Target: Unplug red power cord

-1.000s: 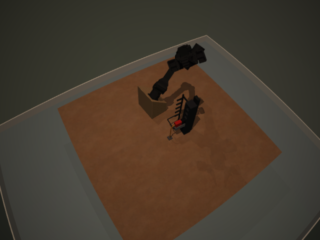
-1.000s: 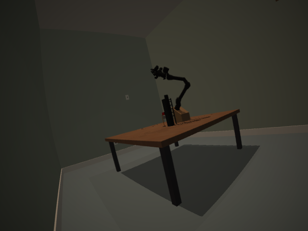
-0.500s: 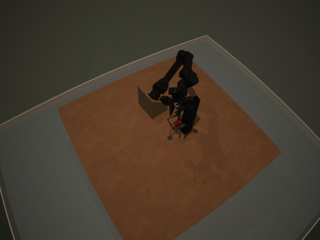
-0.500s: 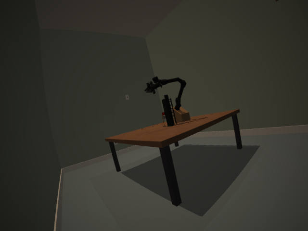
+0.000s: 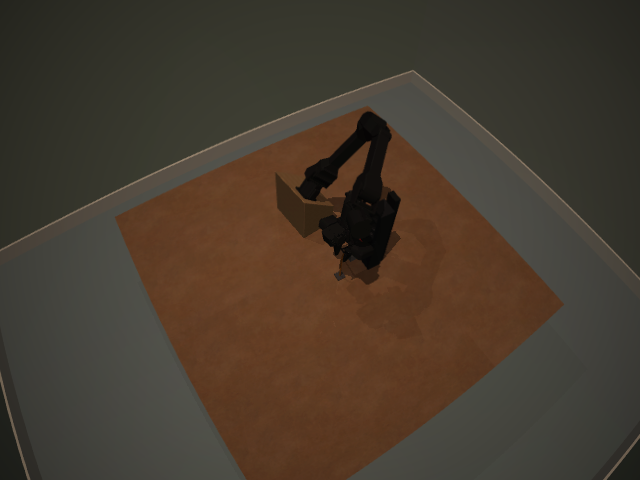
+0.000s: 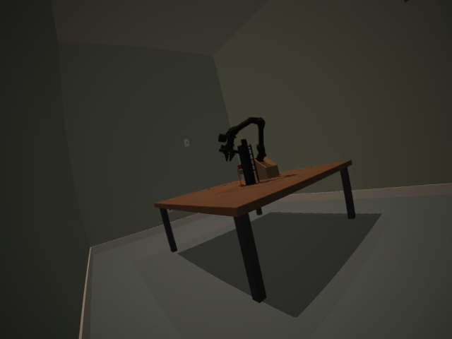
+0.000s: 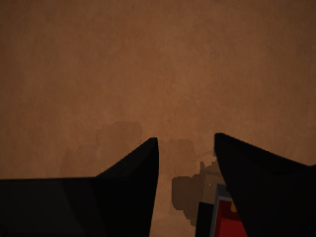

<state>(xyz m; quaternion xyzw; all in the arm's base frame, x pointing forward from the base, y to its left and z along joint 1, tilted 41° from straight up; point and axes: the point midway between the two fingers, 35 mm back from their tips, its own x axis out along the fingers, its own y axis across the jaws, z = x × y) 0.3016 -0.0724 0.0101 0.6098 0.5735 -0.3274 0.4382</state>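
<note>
Right now my gripper tip is 40 mm past the red plug, 110 mm to the right of it and 60 mm above it.
</note>
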